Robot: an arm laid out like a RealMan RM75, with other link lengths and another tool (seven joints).
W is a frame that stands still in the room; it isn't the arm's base.
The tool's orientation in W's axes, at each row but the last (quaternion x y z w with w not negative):
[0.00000 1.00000 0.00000 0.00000]
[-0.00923 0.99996 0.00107 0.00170]
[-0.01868 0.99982 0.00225 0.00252]
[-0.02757 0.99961 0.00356 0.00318]
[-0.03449 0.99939 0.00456 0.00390]
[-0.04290 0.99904 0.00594 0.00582]
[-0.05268 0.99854 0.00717 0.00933]
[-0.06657 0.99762 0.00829 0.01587]
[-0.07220 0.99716 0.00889 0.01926]
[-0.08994 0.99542 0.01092 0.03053]
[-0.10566 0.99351 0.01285 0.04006]
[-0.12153 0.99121 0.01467 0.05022]
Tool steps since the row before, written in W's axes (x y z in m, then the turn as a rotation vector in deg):
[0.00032 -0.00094 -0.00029 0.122 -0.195 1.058]
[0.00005 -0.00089 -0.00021 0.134 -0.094 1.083]
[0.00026 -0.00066 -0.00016 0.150 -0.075 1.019]
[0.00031 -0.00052 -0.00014 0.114 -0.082 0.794]
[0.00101 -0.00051 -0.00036 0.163 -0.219 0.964]
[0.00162 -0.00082 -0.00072 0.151 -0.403 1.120]
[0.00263 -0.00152 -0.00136 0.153 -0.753 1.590]
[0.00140 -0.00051 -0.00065 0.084 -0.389 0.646]
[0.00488 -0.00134 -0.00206 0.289 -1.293 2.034]
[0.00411 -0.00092 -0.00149 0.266 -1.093 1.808]
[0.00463 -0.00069 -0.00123 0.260 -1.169 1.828]
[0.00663 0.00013 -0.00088 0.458 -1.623 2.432]
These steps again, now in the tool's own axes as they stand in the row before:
[-0.00032 -0.00094 0.00029 -0.122 -0.195 -1.058]
[-0.00003 -0.00089 0.00021 -0.136 -0.094 -1.083]
[-0.00023 -0.00067 0.00016 -0.152 -0.076 -1.019]
[-0.00028 -0.00054 0.00014 -0.115 -0.083 -0.794]
[-0.00097 -0.00058 0.00036 -0.155 -0.221 -0.965]
[-0.00153 -0.00096 0.00073 -0.130 -0.402 -1.123]
[-0.00243 -0.00181 0.00138 -0.104 -0.744 -1.598]
[-0.00130 -0.00070 0.00068 -0.053 -0.387 -0.650]
[-0.00455 -0.00206 0.00221 -0.181 -1.291 -2.048]
[-0.00378 -0.00167 0.00170 -0.180 -1.093 -1.818]
[-0.00427 -0.00167 0.00156 -0.160 -1.166 -1.841]
[-0.00634 -0.00150 0.00152 -0.304 -1.644 -2.442]

